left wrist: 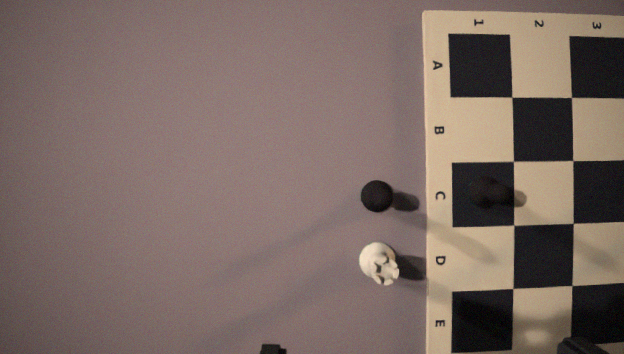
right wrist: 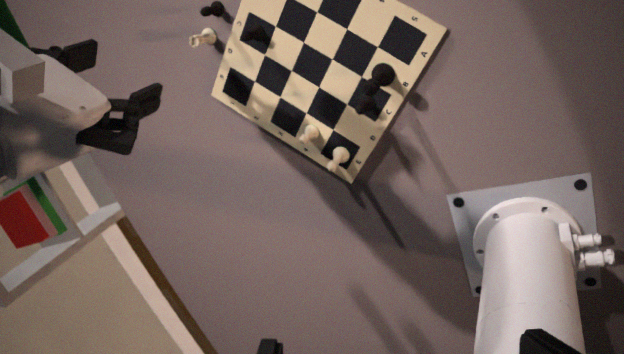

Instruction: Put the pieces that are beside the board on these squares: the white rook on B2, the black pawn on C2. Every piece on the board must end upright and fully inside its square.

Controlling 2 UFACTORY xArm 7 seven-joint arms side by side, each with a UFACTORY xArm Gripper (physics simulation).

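Seen in the pictures: left gripper, fingertip midpoint: (right wrist: 125,73); left arm's base, link origin: (right wrist: 526,242).
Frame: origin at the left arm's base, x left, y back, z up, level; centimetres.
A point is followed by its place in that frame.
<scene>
The black pawn (left wrist: 376,196) {x -37.9, y -27.9, z 3.0 cm} (right wrist: 215,9) {x -37.4, y -27.3, z 1.1 cm} stands on the table beside the board's 1 edge, level with row C. The white rook (left wrist: 378,262) {x -35.5, y -30.5, z 3.3 cm} (right wrist: 204,38) {x -34.8, y -30.1, z 1.8 cm} stands beside it, level with row D. The board (left wrist: 436,95) {x -38.8, y -21.1, z 0.6 cm} (right wrist: 434,34) {x -26.4, y -4.3, z 0.6 cm} shows squares B2 and C2 bare in the left wrist view. My left gripper (left wrist: 425,347) {x -34.3, y -31.9, z 13.9 cm} (right wrist: 125,73) {x -34.3, y -31.9, z 13.9 cm} is open and empty, above the table; its fingertips show at the bottom edge of its own view. My right gripper (right wrist: 407,345) {x -19.8, y -1.9, z 35.2 cm} is open and empty, its fingertips at the bottom edge of the right wrist view.
A black piece (left wrist: 485,192) {x -33.2, y -23.7, z 2.0 cm} (right wrist: 257,34) {x -32.7, y -23.0, z 1.5 cm} stands on C1. A tall black piece (right wrist: 382,75) {x -24.1, y -10.2, z 2.6 cm} is at B5, another black piece (right wrist: 366,105) {x -21.3, y -13.2, z 2.0 cm} at C5. White pieces stand on E4 (right wrist: 310,134) {x -19.6, y -21.2, z 1.9 cm} and E5 (right wrist: 340,156) {x -16.1, y -18.5, z 1.9 cm}. A robot base (right wrist: 530,240) {x -4.6, y 0.9, z 6.3 cm} is at right, a beige box-like structure (right wrist: 90,290) at lower left.
</scene>
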